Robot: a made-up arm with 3 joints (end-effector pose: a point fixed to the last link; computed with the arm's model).
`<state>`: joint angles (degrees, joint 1 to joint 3).
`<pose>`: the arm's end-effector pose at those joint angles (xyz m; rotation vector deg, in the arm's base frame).
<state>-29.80 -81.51 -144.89</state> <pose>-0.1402 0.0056 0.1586 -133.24 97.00 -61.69</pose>
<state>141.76 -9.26 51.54</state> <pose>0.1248 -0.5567 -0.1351 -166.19 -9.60 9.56</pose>
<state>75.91 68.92 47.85</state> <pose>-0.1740 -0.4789 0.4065 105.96 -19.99 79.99</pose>
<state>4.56 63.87 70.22</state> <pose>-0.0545 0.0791 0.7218 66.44 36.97 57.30</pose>
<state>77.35 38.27 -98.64</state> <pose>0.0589 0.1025 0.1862 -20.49 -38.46 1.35</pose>
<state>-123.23 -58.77 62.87</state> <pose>0.2304 0.4201 -0.2913 -54.78 -61.28 3.26</pose>
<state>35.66 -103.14 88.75</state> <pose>0.0850 -0.3420 0.6171 84.05 -53.52 -107.13</pose>
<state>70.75 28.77 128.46</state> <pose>0.1712 -0.5135 0.1883 -156.20 -19.61 -35.59</pose>
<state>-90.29 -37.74 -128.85</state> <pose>-0.0020 -0.0288 0.2024 134.47 -16.11 46.04</pose>
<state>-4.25 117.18 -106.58</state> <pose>0.0604 0.0637 0.0372 -65.39 -101.32 81.57</pose>
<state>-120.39 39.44 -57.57</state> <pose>-0.0886 -0.1456 -0.0978 -167.63 31.32 51.29</pose>
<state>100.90 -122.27 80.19</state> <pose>0.1169 -0.5863 -0.0142 -86.64 -28.25 154.62</pose>
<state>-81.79 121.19 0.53</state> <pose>-0.2922 0.2698 0.3050 -46.94 84.18 96.30</pose>
